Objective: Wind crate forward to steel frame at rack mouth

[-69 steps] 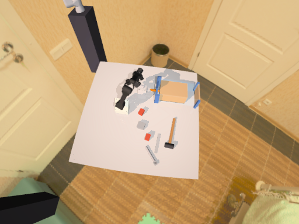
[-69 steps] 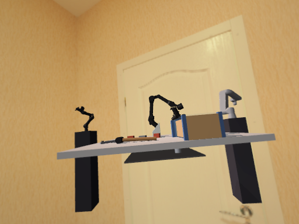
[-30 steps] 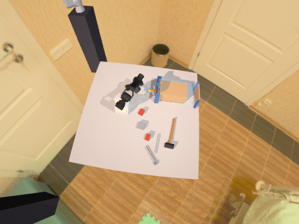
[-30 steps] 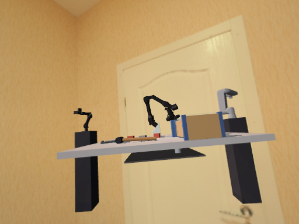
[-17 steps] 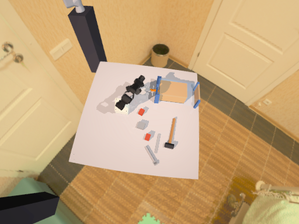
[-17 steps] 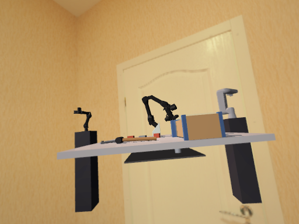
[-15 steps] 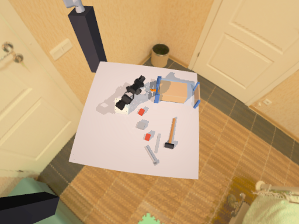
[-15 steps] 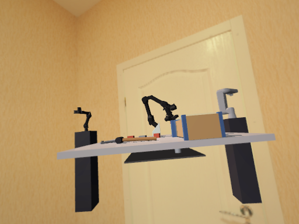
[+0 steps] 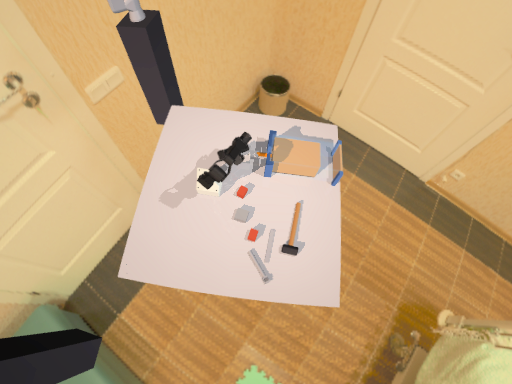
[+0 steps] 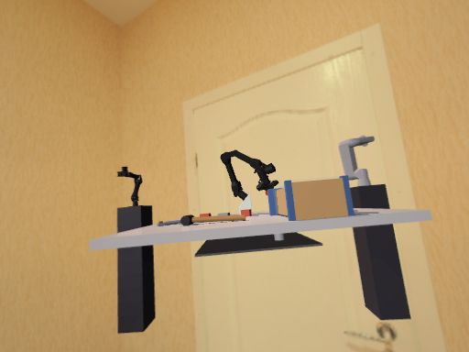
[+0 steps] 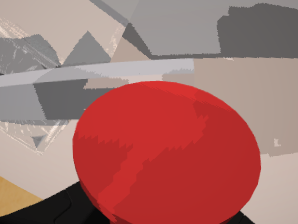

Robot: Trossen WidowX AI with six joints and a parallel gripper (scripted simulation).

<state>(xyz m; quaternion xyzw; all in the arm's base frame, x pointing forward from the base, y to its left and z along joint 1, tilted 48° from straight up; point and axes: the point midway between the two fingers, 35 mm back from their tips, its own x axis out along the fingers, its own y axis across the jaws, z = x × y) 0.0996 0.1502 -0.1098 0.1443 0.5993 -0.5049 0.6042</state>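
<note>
Now: gripper tip 30 mm short of the winch handle, 20 mm to the right of it and 30 mm above it. From my gripper tip the other things lie so: red knob (10 mm ahead, 10 mm to the right); blue frame (230 mm ahead, 80 mm to the left, 20 mm below); white winch (50 mm ahead, 60 mm to the left, 100 mm below).
</note>
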